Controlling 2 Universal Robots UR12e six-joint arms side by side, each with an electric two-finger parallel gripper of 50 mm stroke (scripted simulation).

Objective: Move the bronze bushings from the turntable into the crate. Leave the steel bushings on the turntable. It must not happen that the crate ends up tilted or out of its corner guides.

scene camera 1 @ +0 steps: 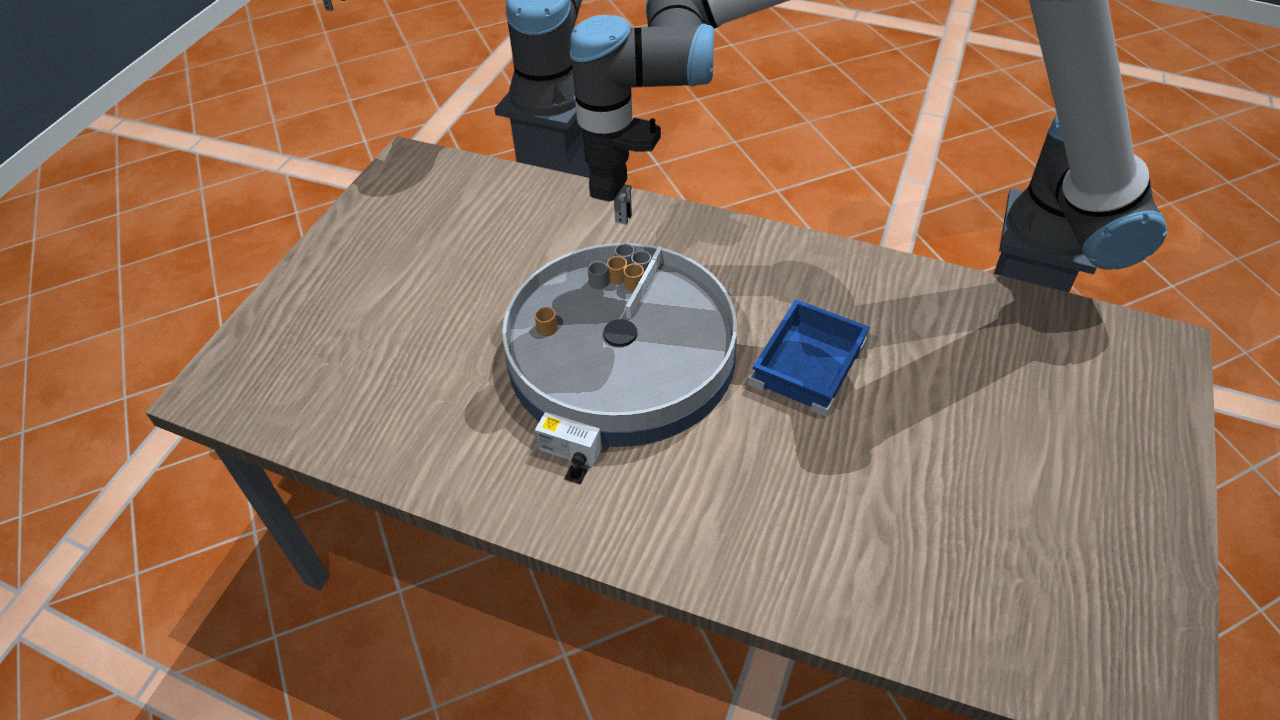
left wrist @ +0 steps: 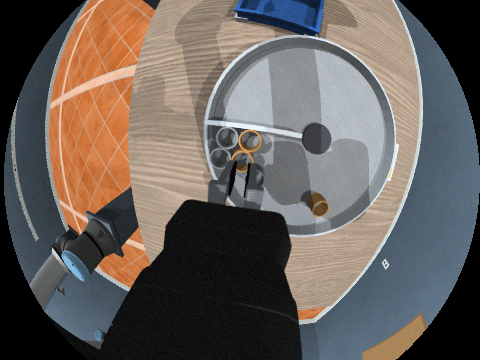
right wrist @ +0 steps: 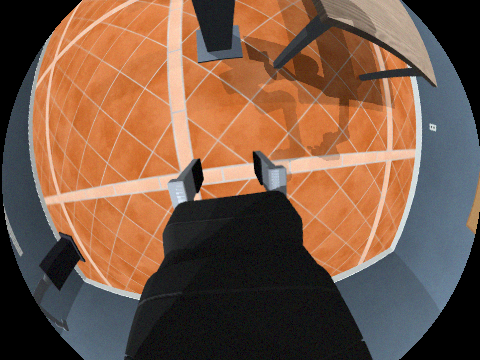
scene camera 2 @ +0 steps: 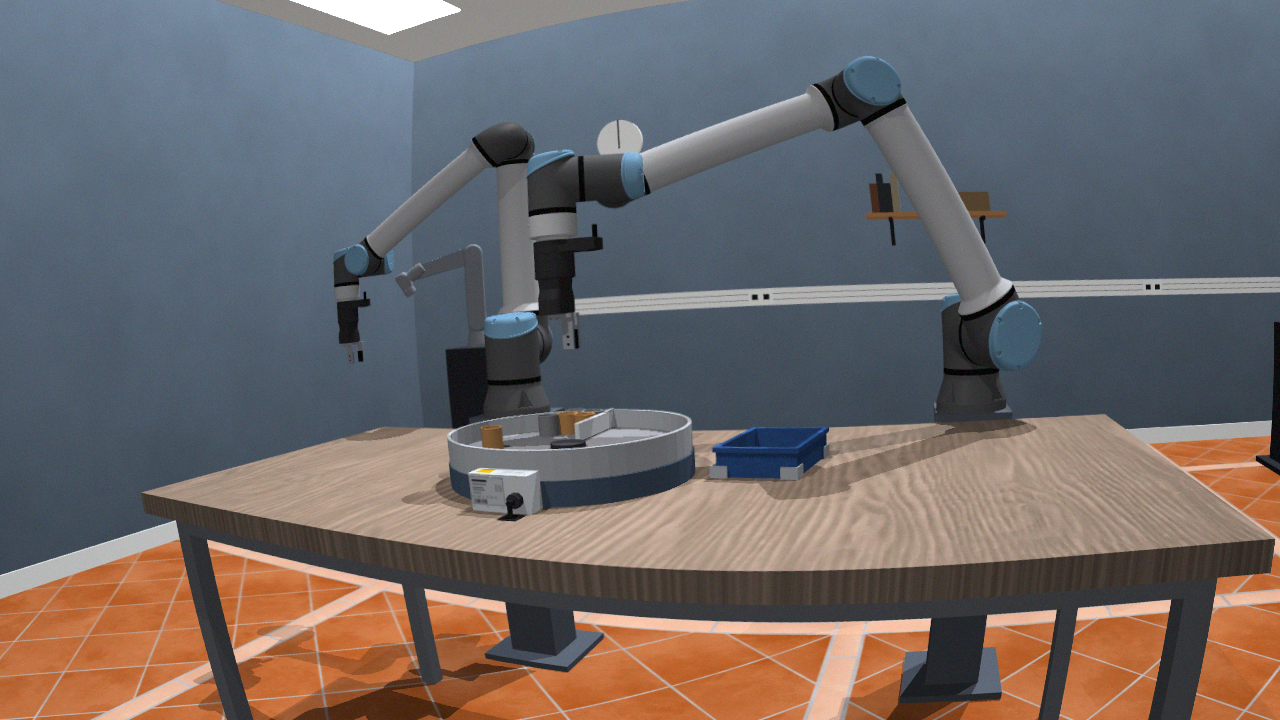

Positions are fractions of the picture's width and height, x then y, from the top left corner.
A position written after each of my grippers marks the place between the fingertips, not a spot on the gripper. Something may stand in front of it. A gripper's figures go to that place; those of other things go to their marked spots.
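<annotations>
Measuring from the lens, I find a blue crate (scene camera 2: 0.59,0.63) at 130 cm from the lens. My left gripper (scene camera 2: 0.45,0.48) is 152 cm from the lens, while my right gripper (scene camera 2: 0.28,0.50) is 262 cm from the lens.
</annotations>
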